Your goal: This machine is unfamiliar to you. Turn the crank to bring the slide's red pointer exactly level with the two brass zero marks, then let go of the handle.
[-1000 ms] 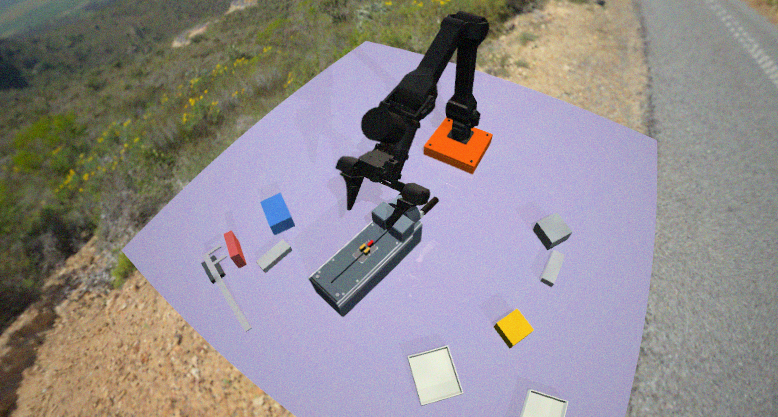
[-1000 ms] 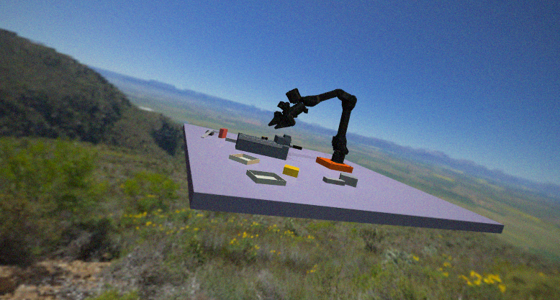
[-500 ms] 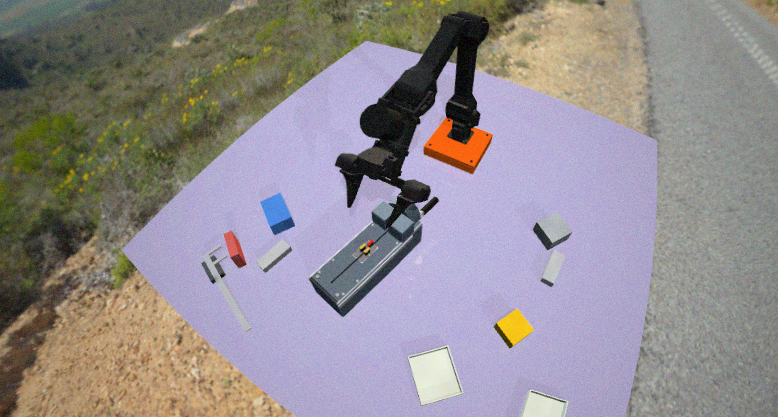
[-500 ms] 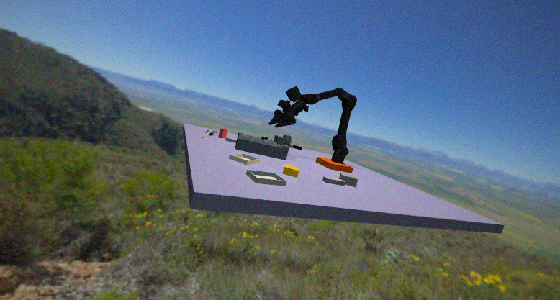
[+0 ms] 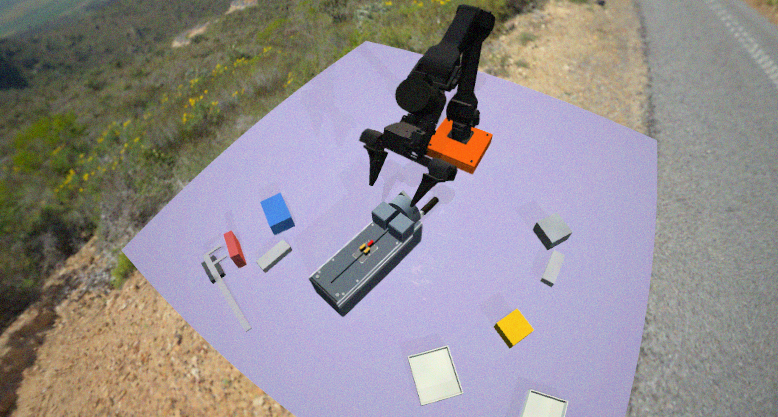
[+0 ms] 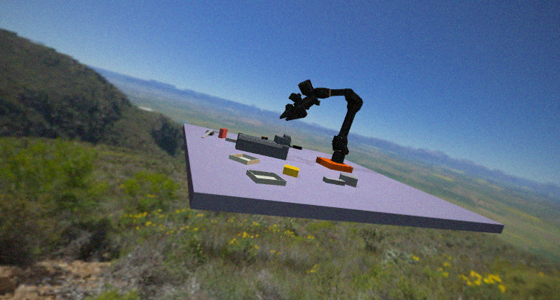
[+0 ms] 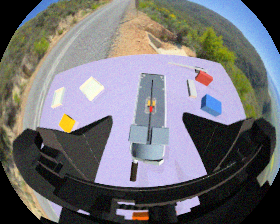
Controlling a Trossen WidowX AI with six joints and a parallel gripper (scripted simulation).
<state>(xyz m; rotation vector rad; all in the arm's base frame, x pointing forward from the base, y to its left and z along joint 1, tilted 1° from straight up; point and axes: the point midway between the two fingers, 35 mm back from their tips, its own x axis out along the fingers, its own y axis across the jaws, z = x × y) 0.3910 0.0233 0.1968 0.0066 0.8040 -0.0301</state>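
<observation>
My gripper tip is now 12 cm above the dark crank handle, 11 cm past it and 3 cm to the right of it. Also, from my gripper tip: red pointer 12 cm below, 5 cm ahead, 2 cm to the right; yellow block 33 cm to the left, 19 cm below, 4 cm ahead; blue block 30 cm to the right, 18 cm below, 8 cm ahead.
</observation>
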